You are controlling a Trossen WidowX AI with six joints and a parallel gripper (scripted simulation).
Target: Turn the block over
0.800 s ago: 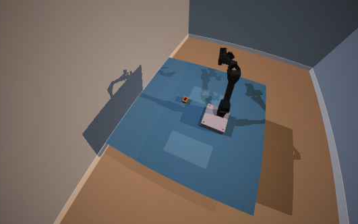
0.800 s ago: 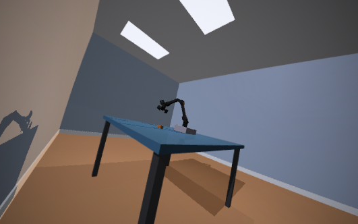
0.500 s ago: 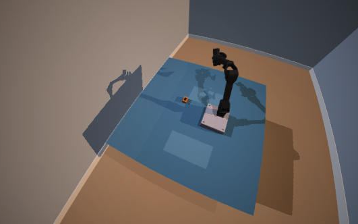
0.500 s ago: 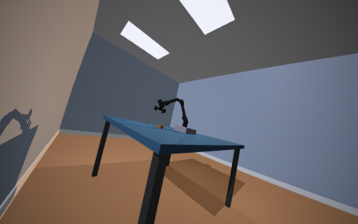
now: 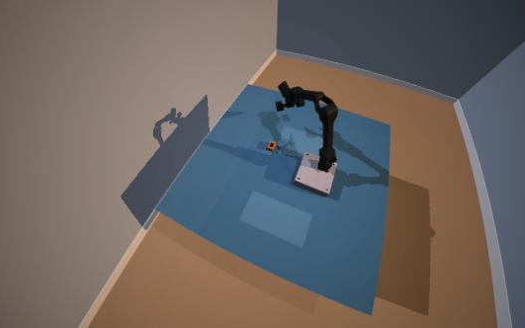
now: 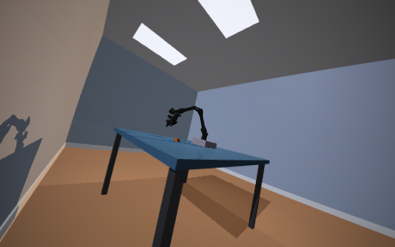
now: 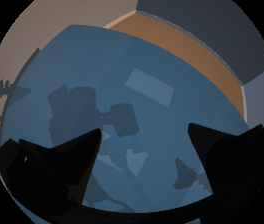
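Right now the orange block is 3 cm ahead of my gripper tip, 28 cm to the left of it and 12 cm below it.
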